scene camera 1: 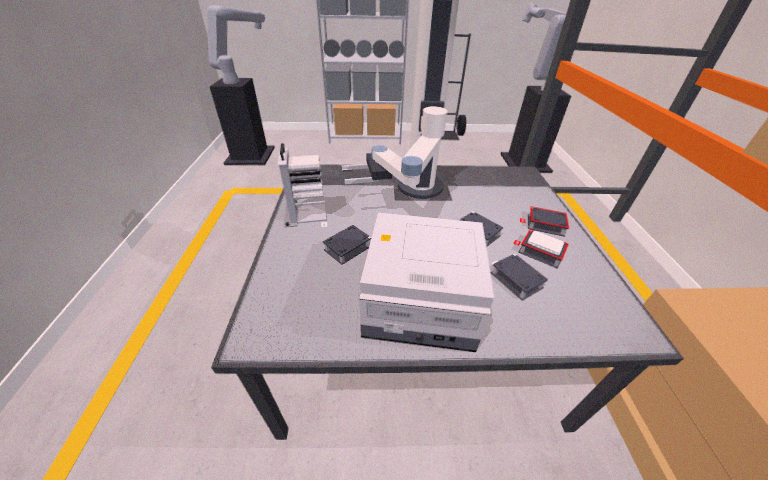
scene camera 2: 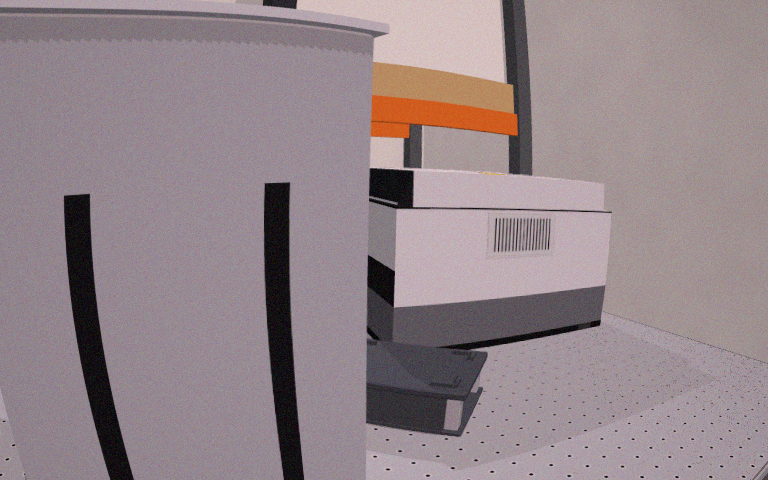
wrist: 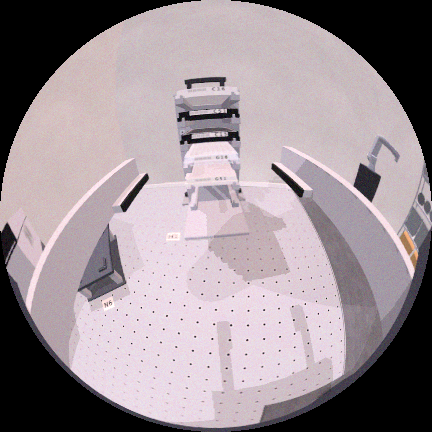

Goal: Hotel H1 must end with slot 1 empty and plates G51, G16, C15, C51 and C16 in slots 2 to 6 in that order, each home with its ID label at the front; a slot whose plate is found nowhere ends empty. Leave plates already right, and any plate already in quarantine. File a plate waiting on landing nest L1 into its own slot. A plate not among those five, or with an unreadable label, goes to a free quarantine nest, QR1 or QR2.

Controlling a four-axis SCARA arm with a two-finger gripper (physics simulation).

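Places are measured from the arm's base along level axes (x ahead, y left, z up), in metres.
Where they show: gripper, fingertip midpoint: (scene camera 1: 343,174) (wrist: 208,157); arm's base, link origin: (scene camera 1: 420,186).
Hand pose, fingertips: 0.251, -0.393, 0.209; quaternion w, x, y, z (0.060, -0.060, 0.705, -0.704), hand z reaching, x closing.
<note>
Each offset is from my fingertips to the top centre of the thing, as dx, dy, dz. "spot": to the spot under its first point.
Hotel H1 (scene camera 1: 287,195) (wrist: 200,230) stands at the table's left. In the wrist view, its lowest slot is empty. Above it, from the bottom, sit white G51 @[+0.026, -0.162, -0.060] (wrist: 210,173), pale G16 @[+0.024, -0.163, -0.025] (wrist: 210,151), dark C15 @[+0.024, -0.163, +0.011] (wrist: 212,135), dark C51 @[+0.024, -0.163, +0.046] (wrist: 212,112) and light C16 @[spot: +0.012, -0.100, +0.070] (wrist: 207,93), all with labels facing out. My gripper (scene camera 1: 345,174) (wrist: 208,157) is open and empty, its fingers pointing at the hotel from a short distance. Of the two red-rimmed quarantine nests, the front one @[spot: +0.376, +0.889, -0.145] (scene camera 1: 561,255) bears a white plate @[+0.304, +0.852, -0.132] (scene camera 1: 545,242); the back one @[+0.115, +0.949, -0.140] (scene camera 1: 548,217) bears none. L1's label cannot be made out.
A large white instrument @[+0.548, +0.306, +0.046] (scene camera 1: 427,266) (scene camera 2: 498,254) stands mid-table. A dark nest @[+0.275, +0.027, -0.140] (scene camera 1: 347,243) (wrist: 100,265), labelled N6 in the wrist view, lies left of it; two more dark nests @[spot: +0.195, +0.639, -0.146] (scene camera 1: 488,227) @[spot: +0.483, +0.678, -0.146] (scene camera 1: 519,275) lie right of it. A large grey panel @[spot: +0.040, -0.256, +0.052] (scene camera 2: 181,169) blocks the left of scene camera 2.
</note>
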